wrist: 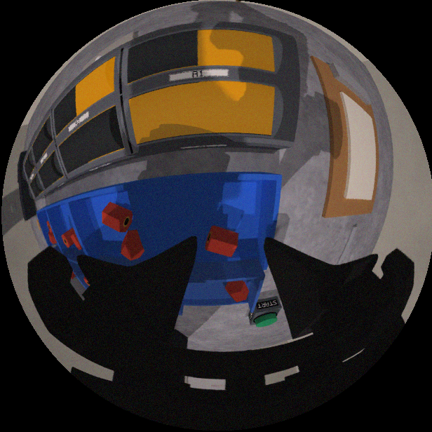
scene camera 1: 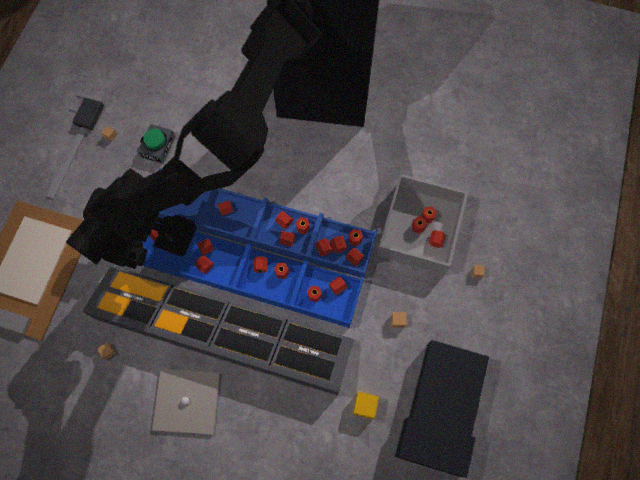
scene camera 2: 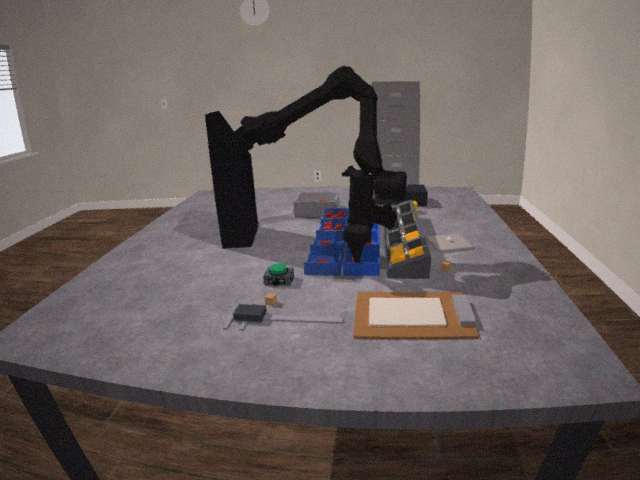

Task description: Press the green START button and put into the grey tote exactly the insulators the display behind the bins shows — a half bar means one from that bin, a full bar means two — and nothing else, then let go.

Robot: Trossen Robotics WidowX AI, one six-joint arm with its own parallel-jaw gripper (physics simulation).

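Seen in the pictures: gripper, fingertip midpoint: (scene camera 1: 150,234) (scene camera 2: 358,257); arm's base at its link origin: (scene camera 1: 297,8) (scene camera 2: 233,145).
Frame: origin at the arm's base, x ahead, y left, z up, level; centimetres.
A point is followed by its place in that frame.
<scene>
My gripper (scene camera 2: 357,257) @(x 35.0, y -19.4, z -26.4 cm) (wrist: 230,242) is open and empty, low over the end blue bin nearest the display; its fingertips are hidden in scene camera 1. A red insulator (wrist: 222,241) lies on its side in that bin and shows between the fingertips in the wrist view. Another insulator (wrist: 237,290) is in the adjoining end bin. The display (scene camera 1: 343,361) @(x 48.5, y 20.5, z -25.2 cm) (scene camera 2: 413,271) @(x 48.1, y -24.8, z -27.6 cm) (wrist: 290,100) shows one full and one half bar in its A1 column, a half bar in the second column, and dark cells elsewhere. Three insulators (scene camera 1: 429,213) @(x 17.7, y 29.3, z -26.6 cm) (scene camera 1: 419,223) @(x 20.2, y 27.9, z -26.6 cm) (scene camera 1: 436,238) @(x 22.2, y 31.6, z -26.7 cm) are in the grey tote (scene camera 1: 395,240) @(x 23.7, y 24.4, z -28.9 cm) (scene camera 2: 310,208) @(x 18.3, y 22.1, z -26.5 cm). The START button (scene camera 1: 154,138) @(x 16.3, y -25.3, z -25.5 cm) (scene camera 2: 278,268) @(x 16.4, y -26.7, z -25.6 cm) (wrist: 265,320) is green.
The other blue bins (scene camera 1: 356,304) @(x 38.2, y 20.1, z -26.1 cm) hold loose red insulators. A clipboard (scene camera 1: 43,320) @(x 54.9, y -33.7, z -28.9 cm) (scene camera 2: 363,330) @(x 36.1, y -46.5, z -28.9 cm) (wrist: 332,205) lies beyond the bins' end. A yellow cube (scene camera 1: 366,405) @(x 54.5, y 26.0, z -26.0 cm), a dark box (scene camera 1: 444,408) @(x 51.9, y 38.4, z -24.3 cm), a pale plate (scene camera 1: 170,421) @(x 65.4, y -5.4, z -28.7 cm) and small wooden cubes (scene camera 1: 399,319) @(x 38.6, y 28.3, z -27.2 cm) (scene camera 1: 478,271) @(x 26.1, y 40.3, z -27.7 cm) are around.
</scene>
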